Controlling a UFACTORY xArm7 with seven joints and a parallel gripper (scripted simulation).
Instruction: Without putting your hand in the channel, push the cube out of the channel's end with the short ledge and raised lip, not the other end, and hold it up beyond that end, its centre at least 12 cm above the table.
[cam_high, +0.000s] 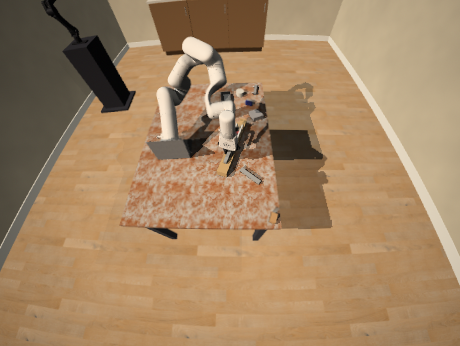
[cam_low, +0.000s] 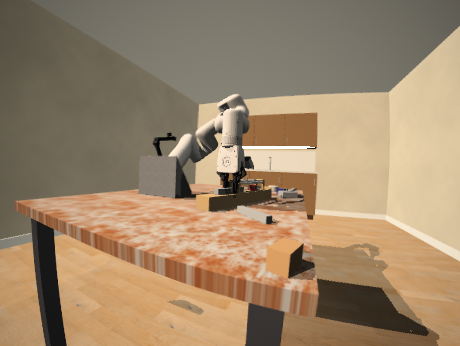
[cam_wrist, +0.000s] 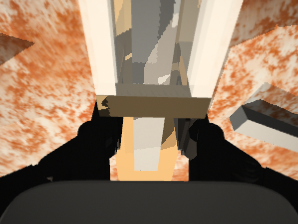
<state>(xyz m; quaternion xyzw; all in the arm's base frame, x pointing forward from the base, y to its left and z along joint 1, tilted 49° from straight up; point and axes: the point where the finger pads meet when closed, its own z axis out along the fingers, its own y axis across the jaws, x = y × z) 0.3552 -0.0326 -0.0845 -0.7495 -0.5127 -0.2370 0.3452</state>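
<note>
My hand is 140 mm to the left of the pale grey stick, 120 mm short of it and 60 mm above it. From my hand the other things lie so: red cube: 150 mm to the left, 60 mm ahead, 10 mm below; then tan block: 400 mm to the right, 210 mm ahead, 50 mm below; then channel: 110 mm to the left, 40 mm ahead, 10 mm below.
</note>
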